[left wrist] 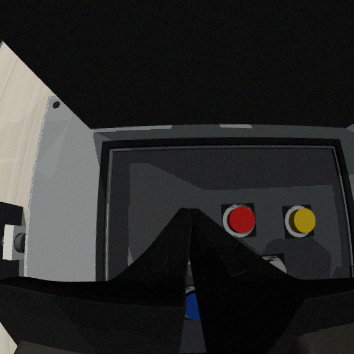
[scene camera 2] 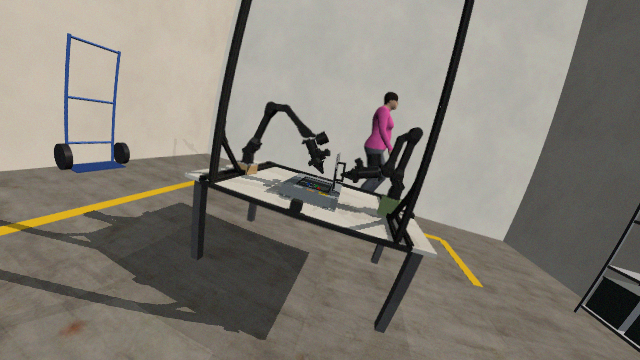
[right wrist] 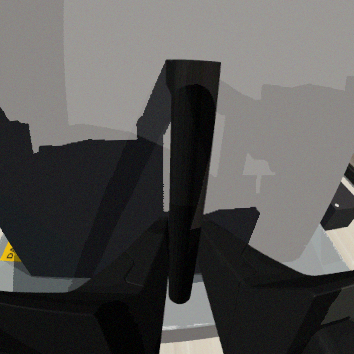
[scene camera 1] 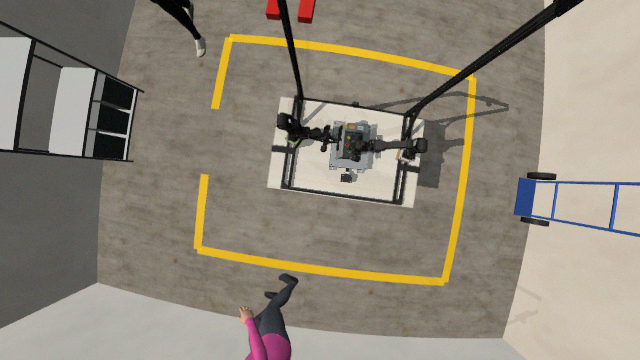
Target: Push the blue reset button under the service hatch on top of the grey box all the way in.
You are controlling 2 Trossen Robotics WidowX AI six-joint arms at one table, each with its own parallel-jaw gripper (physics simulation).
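The grey box [scene camera 1: 345,163] [scene camera 2: 316,200] [left wrist: 65,200] stands on the table. Its hatch [scene camera 2: 337,162] [left wrist: 175,60] [right wrist: 285,130] stands upright. My right gripper [scene camera 2: 345,174] [right wrist: 180,224] is shut on the hatch's black handle [right wrist: 192,145]. My left gripper [scene camera 2: 322,171] [left wrist: 187,216] is shut and empty, pointing down over the open recess, with its tips apart from the panel in scene camera 2. The blue button [left wrist: 192,306] shows through the slit between the left fingers, mostly hidden by them; how deep it sits cannot be told.
In the recess, a red button [left wrist: 241,220] and a yellow button [left wrist: 303,220] stand near the left fingers; a white one [left wrist: 274,262] is partly hidden. A black block [scene camera 1: 346,177] lies beside the box on the table [scene camera 1: 310,175]. Dark frame posts [scene camera 2: 232,90] [scene camera 2: 452,85] rise at both table ends.
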